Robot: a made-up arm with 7 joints.
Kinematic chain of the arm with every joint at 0, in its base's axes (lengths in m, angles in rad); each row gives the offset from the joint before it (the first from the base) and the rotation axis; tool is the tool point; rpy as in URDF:
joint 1: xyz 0 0 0.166 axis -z
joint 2: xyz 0 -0.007 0.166 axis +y
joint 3: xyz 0 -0.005 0.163 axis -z
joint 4: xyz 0 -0.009 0.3 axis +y
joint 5: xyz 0 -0.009 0.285 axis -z
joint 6: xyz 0 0 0.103 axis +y
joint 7: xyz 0 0 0.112 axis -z
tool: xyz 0 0 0 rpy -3.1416 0 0
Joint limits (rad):
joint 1: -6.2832..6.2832
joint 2: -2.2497..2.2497
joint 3: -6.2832..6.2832
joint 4: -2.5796..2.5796
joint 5: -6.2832..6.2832
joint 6: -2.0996..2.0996
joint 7: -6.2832..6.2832
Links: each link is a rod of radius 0.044 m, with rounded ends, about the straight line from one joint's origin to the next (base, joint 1, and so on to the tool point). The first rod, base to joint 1, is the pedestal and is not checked.
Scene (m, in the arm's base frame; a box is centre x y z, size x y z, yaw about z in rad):
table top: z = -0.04
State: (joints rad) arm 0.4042 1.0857 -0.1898 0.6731 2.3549 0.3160 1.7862
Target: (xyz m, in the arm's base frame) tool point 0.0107 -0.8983 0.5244
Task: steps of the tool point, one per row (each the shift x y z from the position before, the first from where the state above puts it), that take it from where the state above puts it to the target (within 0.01 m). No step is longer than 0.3 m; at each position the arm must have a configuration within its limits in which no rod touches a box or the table.
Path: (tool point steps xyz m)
1: -0.1360 -0.2226 0.0093
2: -0.1934 -0.1734 0.0110
3: -0.2343 -0.1102 0.0128
4: -0.2545 -0.0383 0.0142

